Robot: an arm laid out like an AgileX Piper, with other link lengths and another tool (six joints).
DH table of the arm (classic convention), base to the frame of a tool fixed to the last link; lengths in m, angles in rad. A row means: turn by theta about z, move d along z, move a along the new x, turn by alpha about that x. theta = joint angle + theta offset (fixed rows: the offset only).
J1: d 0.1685; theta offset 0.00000; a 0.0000; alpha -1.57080
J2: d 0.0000; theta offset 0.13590; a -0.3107; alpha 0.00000
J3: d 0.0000; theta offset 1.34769; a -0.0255; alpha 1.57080
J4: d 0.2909; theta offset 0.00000; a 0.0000; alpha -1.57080
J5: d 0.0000; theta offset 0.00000; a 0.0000; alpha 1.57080
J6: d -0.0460; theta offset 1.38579; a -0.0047; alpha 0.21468
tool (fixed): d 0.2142; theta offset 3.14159; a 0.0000; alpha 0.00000
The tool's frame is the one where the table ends.
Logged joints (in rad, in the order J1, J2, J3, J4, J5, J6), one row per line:
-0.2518, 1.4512, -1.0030, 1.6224, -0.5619, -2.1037
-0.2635, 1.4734, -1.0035, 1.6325, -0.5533, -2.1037
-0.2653, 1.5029, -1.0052, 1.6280, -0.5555, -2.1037
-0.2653, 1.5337, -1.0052, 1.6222, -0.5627, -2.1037
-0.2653, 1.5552, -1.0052, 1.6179, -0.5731, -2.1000
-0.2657, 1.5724, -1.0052, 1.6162, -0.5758, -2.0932
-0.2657, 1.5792, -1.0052, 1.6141, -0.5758, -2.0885
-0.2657, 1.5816, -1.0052, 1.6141, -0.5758, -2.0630
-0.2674, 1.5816, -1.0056, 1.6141, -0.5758, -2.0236
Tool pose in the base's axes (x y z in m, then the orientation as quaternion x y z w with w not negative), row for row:
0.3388, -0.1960, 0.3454, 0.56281, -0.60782, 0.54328, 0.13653
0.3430, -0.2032, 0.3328, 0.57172, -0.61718, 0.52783, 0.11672
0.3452, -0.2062, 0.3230, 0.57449, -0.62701, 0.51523, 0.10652
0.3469, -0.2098, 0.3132, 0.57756, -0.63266, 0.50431, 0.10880
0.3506, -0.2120, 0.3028, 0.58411, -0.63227, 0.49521, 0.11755
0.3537, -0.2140, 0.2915, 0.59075, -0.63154, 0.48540, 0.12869
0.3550, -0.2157, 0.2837, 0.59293, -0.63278, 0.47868, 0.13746
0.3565, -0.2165, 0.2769, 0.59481, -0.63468, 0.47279, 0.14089
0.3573, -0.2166, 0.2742, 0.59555, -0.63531, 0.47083, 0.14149
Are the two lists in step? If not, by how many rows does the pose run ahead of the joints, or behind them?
The pose runs 2 rows behind the joints: the pose in row i belongs to the joints in row i - 2.
